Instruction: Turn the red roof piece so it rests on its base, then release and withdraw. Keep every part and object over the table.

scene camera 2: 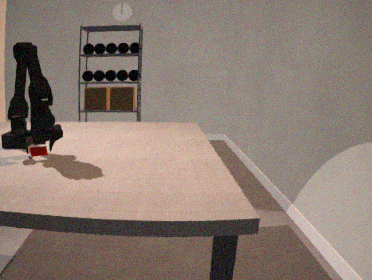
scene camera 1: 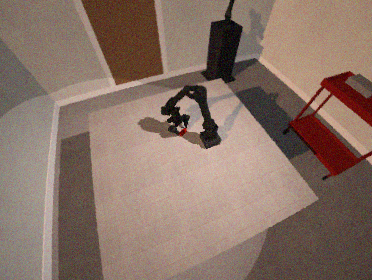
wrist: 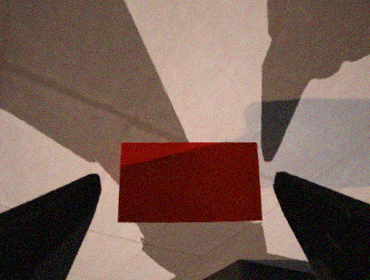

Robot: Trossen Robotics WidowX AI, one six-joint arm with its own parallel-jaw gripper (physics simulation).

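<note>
The red roof piece is on the pale table, close to the arm's base. In the wrist view it shows as a flat red rectangle, partly in shadow, with its long side running from one finger towards the other. Which of its faces it rests on cannot be told. My gripper is open and points down, low over the piece. Its fingertips stand on either side of the piece's short ends, with a gap at each side. Nothing is held.
The arm's base stands on the table beside the piece. The near table edge shows in the second scene view. Away from the table are a red cart, a dark pedestal and a shelf rack.
</note>
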